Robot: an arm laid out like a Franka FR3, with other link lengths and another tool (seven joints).
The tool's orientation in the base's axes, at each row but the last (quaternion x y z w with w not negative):
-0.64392 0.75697 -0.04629 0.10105
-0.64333 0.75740 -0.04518 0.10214
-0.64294 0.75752 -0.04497 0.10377
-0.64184 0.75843 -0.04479 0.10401
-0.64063 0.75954 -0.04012 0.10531
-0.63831 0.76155 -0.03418 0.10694
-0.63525 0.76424 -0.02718 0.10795
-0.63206 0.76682 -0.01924 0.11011
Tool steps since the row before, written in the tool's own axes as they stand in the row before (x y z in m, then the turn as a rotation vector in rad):
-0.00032 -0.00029 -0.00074 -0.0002 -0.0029 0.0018
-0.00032 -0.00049 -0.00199 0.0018 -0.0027 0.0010
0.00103 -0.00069 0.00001 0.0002 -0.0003 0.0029
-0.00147 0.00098 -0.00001 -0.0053 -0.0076 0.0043
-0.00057 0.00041 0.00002 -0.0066 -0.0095 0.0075
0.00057 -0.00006 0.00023 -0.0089 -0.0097 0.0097
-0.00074 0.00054 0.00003 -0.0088 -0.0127 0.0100
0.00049 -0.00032 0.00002 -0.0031 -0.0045 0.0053
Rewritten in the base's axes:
0.00017 0.00022 0.00081 0.0032 -0.0002 -0.0012
0.00010 0.00011 0.00207 0.0025 -0.0022 -0.0006
0.00051 -0.00113 0.00003 0.0009 -0.0001 -0.0028
-0.00072 0.00161 -0.00004 0.0091 0.0042 -0.0021
-0.00030 0.00063 -0.00004 0.0118 0.0054 -0.0047
0.00001 -0.00055 -0.00028 0.0128 0.0078 -0.0066
-0.00039 0.00083 -0.00003 0.0157 0.0071 -0.0063
0.00023 -0.00054 -0.00004 0.0059 0.0027 -0.0040

